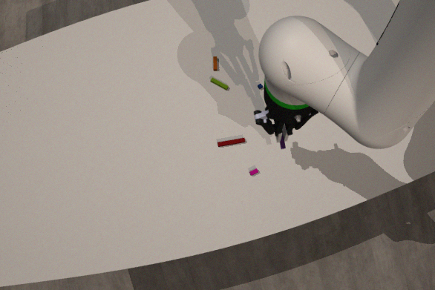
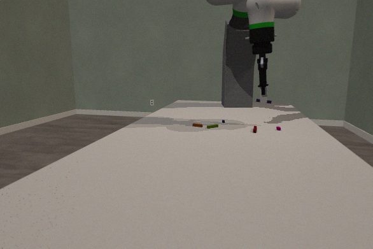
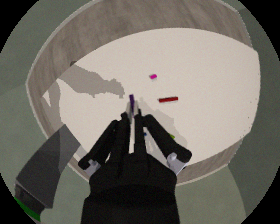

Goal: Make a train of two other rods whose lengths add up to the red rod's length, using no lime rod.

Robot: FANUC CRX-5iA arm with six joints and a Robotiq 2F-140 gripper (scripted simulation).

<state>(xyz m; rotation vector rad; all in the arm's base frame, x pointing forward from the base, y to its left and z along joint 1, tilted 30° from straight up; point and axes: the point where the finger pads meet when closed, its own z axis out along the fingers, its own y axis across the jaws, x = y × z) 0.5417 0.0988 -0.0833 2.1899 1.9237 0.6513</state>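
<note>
The blue rod lies 20 mm behind my hand, 160 mm to the right of it and 120 mm below it. Also, from my hand: purple rod (30 mm below); then magenta rod (70 mm ahead, 60 mm to the left, 120 mm below); then red rod (100 mm ahead, 30 mm to the right, 120 mm below).
</note>
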